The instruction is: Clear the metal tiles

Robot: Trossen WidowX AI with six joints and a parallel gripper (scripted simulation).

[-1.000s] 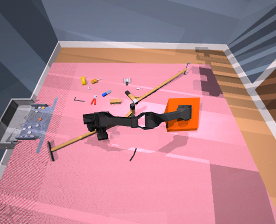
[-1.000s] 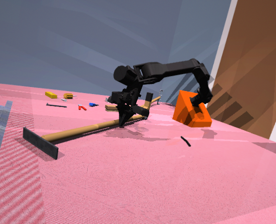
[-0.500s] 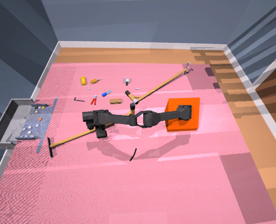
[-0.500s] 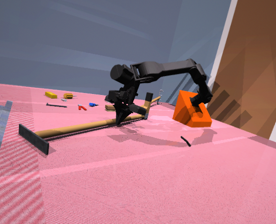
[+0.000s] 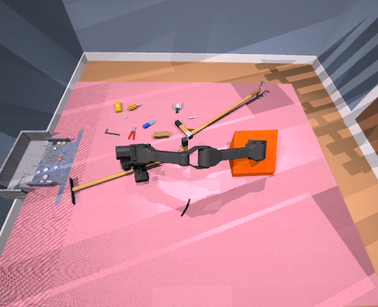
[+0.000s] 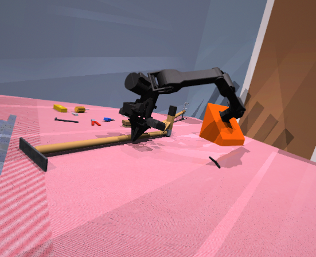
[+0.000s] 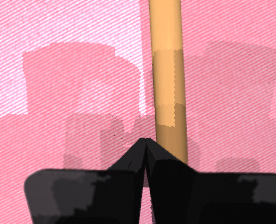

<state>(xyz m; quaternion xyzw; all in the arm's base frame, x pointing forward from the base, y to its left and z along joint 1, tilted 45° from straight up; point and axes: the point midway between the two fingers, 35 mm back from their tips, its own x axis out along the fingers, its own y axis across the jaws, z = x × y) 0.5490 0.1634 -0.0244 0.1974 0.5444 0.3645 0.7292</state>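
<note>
My gripper tip is now 50 mm below the long scraper, 30 mm short of it and 10 mm to the left of it. Also, from my gripper tip: wooden block: 240 mm to the right, 100 mm behind; black strip: 250 mm behind, 170 mm to the left, 10 mm below; blue tool: 330 mm to the right, 10 mm behind.
</note>
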